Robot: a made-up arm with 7 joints. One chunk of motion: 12 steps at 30 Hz.
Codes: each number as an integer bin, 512 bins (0 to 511) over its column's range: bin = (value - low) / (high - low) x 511, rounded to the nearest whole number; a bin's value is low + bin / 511 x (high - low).
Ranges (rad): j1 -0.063..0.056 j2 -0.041..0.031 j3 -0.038..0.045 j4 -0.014..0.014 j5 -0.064..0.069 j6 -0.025..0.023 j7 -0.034..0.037
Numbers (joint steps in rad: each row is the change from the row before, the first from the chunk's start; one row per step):
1: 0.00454 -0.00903 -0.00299 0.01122 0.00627 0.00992 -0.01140
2: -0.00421 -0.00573 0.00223 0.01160 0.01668 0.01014 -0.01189
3: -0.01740 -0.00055 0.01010 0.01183 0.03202 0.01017 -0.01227
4: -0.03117 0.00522 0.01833 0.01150 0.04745 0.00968 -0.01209
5: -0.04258 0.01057 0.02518 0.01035 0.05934 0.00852 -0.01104
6: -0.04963 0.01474 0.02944 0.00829 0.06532 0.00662 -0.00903
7: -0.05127 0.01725 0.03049 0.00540 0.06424 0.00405 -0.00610
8: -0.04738 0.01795 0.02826 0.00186 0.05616 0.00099 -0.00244
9: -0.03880 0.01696 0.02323 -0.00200 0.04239 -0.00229 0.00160
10: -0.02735 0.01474 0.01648 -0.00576 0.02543 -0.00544 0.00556
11: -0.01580 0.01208 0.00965 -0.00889 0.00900 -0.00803 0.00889
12: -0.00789 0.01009 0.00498 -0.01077 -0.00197 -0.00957 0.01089
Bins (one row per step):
1: 290 227 216 460 270 372 163
2: 252 250 248 467 310 374 159
3: 196 287 296 471 369 374 156
4: 137 328 347 465 428 369 158
5: 88 366 389 444 474 357 165
6: 57 396 415 407 497 337 180
7: 50 413 422 354 493 309 201
8: 67 418 408 289 462 277 227
9: 104 411 377 219 409 242 256
10: 153 396 335 150 344 208 285
11: 203 377 293 93 280 181 309
12: 237 363 265 59 238 164 323

